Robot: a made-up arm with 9 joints.
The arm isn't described. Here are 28 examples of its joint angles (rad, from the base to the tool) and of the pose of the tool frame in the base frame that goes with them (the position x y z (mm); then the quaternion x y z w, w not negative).
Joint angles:
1: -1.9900 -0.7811 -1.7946 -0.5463 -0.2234 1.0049 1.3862 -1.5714 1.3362
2: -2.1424 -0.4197 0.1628 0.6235 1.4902 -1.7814 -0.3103 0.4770 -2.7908
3: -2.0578 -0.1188 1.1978 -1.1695 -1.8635 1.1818 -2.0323 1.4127 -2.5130
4: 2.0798 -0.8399 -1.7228 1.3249 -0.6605 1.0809 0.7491 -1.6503 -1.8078
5: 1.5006 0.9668 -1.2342 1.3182 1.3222 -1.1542 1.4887 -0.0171 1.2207
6: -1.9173 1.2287 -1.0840 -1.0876 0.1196 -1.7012 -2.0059 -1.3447 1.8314
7: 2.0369 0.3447 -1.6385 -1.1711 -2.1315 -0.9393 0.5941 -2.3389 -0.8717
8: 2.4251 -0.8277 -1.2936 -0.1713 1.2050 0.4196 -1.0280 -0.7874 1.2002
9: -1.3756 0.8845 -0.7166 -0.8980 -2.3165 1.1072 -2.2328 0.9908 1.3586
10: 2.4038 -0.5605 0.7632 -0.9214 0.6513 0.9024 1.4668 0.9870 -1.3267
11: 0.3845 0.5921 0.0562 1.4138 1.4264 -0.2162 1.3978 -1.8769 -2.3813
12: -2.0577 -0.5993 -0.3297 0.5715 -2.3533 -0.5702 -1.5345 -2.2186 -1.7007
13: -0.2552 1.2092 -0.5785 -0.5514 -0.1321 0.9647 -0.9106 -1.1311 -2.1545
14: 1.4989 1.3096 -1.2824 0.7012 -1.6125 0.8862 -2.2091 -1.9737 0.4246
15: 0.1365 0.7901 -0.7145 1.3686 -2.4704 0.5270 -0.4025 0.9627 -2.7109
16: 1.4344 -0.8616 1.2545 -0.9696 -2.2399 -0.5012 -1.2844 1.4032 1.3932
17: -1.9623 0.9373 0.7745 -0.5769 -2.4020 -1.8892 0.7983 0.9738 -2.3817
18: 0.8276 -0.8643 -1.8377 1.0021 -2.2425 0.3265 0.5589 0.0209 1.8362
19: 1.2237 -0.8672 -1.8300 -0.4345 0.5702 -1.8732 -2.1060 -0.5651 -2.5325
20: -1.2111 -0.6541 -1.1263 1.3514 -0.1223 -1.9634 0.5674 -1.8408 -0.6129
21: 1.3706 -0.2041 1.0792 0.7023 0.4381 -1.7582 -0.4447 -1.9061 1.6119
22: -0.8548 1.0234 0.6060 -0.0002 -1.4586 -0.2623 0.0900 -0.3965 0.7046
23: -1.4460 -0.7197 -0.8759 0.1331 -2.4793 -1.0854 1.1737 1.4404 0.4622
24: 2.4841 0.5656 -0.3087 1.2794 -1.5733 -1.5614 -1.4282 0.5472 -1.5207
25: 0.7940 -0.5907 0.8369 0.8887 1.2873 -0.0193 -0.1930 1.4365 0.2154
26: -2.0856 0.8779 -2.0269 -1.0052 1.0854 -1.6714 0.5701 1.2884 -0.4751
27: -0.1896 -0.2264 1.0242 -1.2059 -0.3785 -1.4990 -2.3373 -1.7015 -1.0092
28: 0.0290 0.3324 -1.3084 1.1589 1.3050 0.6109 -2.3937 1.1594 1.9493
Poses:
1: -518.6 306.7 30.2 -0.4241 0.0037 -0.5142 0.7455
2: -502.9 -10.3 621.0 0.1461 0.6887 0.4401 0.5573
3: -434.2 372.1 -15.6 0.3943 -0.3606 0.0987 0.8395
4: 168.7 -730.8 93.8 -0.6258 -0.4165 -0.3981 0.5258
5: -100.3 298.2 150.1 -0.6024 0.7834 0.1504 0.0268
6: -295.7 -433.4 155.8 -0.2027 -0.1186 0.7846 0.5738
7: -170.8 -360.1 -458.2 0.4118 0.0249 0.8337 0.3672
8: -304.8 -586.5 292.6 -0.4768 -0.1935 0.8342 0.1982
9: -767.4 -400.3 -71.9 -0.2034 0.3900 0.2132 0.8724
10: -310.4 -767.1 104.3 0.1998 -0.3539 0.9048 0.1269
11: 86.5 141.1 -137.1 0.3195 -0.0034 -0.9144 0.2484
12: -551.9 -265.9 309.0 0.6469 0.5681 -0.5064 0.0490
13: -498.9 -43.5 403.0 0.6626 0.3691 0.1679 0.6297
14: 449.9 486.3 -167.2 0.1938 0.9288 0.2232 0.2236
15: 65.9 577.7 205.7 0.2682 0.9279 0.1086 0.2352
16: 85.4 -530.4 -149.6 -0.1553 0.6656 0.3866 0.6192
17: -299.2 -706.6 -58.2 0.0283 -0.5946 0.7486 0.2919
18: 580.4 -159.4 364.2 0.6757 0.4430 0.1404 0.5723
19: 101.5 -144.3 197.3 0.0843 0.6932 0.5480 0.4606
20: 26.0 170.9 101.3 -0.0396 -0.0495 -0.9729 0.2223
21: 194.6 -239.2 -107.1 -0.8149 0.5733 0.0702 0.0471
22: -683.6 -31.5 280.2 0.3830 -0.8576 0.0095 0.3431
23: -359.7 308.1 718.2 0.2704 -0.2400 -0.9019 0.2363
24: 487.3 -186.1 -46.8 0.2830 -0.0110 -0.8290 0.4823
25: 335.9 77.1 -182.3 0.6263 -0.5677 0.3061 0.4379
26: -237.6 -243.9 54.2 -0.1627 0.2990 0.5727 0.7458
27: 98.6 154.8 231.4 0.5472 0.0561 -0.5644 0.6156
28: 17.5 -33.6 -71.5 -0.1722 0.2791 0.7751 0.5401
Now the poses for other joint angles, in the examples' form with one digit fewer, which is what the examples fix.
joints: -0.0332 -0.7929 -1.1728 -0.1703 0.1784 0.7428 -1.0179 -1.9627 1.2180
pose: 386 71 -3 0.570 0.242 -0.740 0.261
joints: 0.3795 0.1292 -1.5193 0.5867 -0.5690 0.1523 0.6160 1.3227 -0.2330
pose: 186 189 -344 -0.819 -0.450 -0.240 0.262
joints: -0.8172 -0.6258 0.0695 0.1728 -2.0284 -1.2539 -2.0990 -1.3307 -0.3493
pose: -446 449 -65 -0.419 -0.456 0.256 0.742
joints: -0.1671 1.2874 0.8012 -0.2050 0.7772 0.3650 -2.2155 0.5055 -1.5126
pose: -667 183 -63 -0.360 -0.121 0.678 0.630
